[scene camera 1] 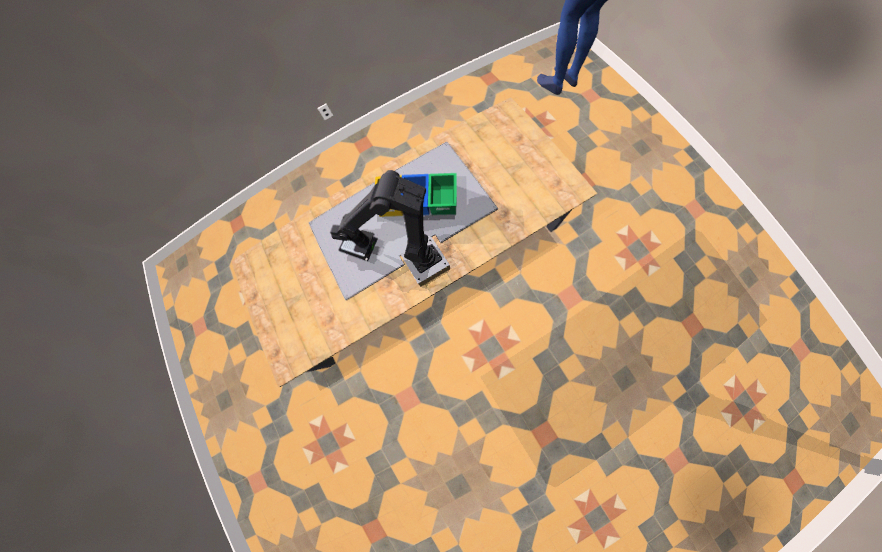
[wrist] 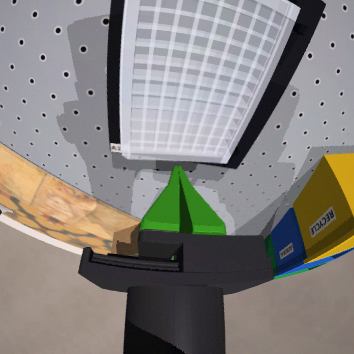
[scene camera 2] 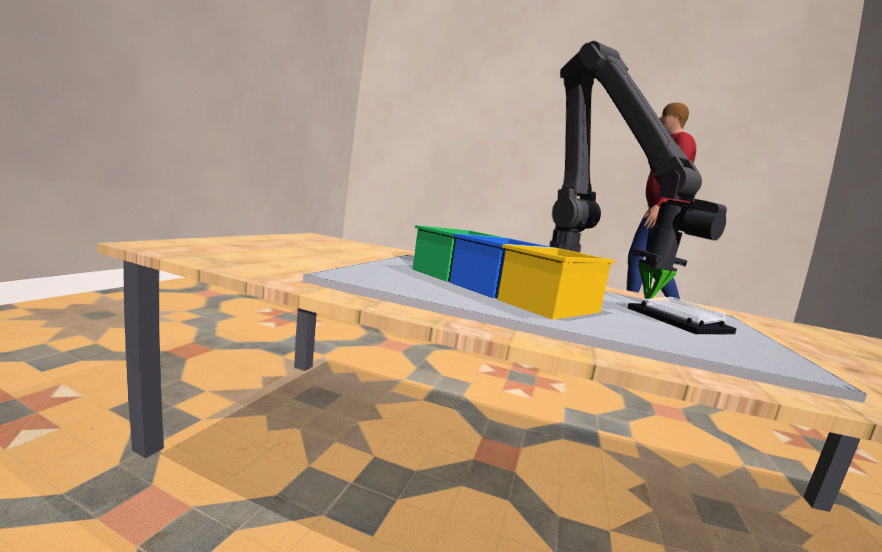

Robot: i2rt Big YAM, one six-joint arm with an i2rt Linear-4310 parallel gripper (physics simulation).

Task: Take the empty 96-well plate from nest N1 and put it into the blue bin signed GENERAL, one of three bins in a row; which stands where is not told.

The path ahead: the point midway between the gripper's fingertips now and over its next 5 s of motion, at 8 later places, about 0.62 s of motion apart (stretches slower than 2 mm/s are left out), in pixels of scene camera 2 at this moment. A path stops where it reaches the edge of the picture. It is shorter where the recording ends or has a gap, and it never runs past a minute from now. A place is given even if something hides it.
My gripper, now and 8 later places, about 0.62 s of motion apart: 647,299; 646,300; 646,302; 650,293; 680,305; 681,310; 680,312; 679,313; 679,313
